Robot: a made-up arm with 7 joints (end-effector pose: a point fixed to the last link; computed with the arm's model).
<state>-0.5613 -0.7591 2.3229 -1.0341 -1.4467 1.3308 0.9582</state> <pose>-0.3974 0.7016 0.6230 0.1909 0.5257 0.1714 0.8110</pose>
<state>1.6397 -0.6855 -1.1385 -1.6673 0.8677 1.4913 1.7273</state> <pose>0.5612 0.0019 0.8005 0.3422 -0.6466 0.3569 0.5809</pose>
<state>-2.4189 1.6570 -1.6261 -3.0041 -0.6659 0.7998 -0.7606</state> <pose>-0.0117 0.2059 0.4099 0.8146 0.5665 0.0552 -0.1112</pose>
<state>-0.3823 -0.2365 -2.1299 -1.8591 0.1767 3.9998 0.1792</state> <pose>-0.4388 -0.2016 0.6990 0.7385 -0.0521 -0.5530 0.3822</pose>
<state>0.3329 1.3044 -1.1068 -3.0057 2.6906 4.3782 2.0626</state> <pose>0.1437 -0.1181 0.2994 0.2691 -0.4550 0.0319 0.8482</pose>
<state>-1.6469 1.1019 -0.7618 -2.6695 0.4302 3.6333 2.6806</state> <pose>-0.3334 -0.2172 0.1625 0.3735 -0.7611 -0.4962 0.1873</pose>
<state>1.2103 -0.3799 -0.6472 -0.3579 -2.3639 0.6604 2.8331</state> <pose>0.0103 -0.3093 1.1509 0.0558 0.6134 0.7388 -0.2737</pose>
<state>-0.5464 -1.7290 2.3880 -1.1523 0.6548 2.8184 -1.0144</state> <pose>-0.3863 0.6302 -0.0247 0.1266 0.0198 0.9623 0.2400</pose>
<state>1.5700 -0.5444 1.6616 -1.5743 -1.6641 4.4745 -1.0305</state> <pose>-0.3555 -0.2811 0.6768 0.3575 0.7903 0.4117 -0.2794</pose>
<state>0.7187 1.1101 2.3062 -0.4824 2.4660 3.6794 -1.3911</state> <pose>0.2577 0.5229 0.7218 0.6597 -0.4505 0.2223 0.5590</pose>
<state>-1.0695 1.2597 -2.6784 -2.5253 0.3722 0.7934 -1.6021</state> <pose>-0.2394 0.0308 0.6204 0.1282 -0.3579 0.8953 -0.2322</pose>
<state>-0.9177 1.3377 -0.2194 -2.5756 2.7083 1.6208 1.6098</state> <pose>-0.0477 -0.0984 -0.0918 0.2997 0.8521 0.3783 0.2025</pose>
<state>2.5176 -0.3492 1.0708 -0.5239 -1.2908 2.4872 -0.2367</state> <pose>0.0730 -0.3531 1.1223 0.7619 0.1092 -0.2693 -0.5788</pose>
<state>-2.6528 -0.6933 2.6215 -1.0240 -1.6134 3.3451 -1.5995</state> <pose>0.6399 0.2615 0.5708 0.6526 -0.2291 0.7210 -0.0436</pose>
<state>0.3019 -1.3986 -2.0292 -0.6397 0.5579 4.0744 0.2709</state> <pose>-0.6310 -0.3075 0.3548 0.4269 -0.6060 -0.4507 0.4973</pose>
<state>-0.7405 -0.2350 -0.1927 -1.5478 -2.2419 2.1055 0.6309</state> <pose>0.3134 -0.3722 0.8746 0.8979 0.3856 -0.2091 0.0373</pose>
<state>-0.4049 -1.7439 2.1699 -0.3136 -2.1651 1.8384 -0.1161</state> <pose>-0.7245 0.4558 0.0582 0.3679 -0.2972 0.0518 0.8796</pose>
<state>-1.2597 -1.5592 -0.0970 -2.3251 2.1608 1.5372 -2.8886</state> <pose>-0.0609 0.0329 0.8639 0.5690 0.0180 0.5289 0.6295</pose>
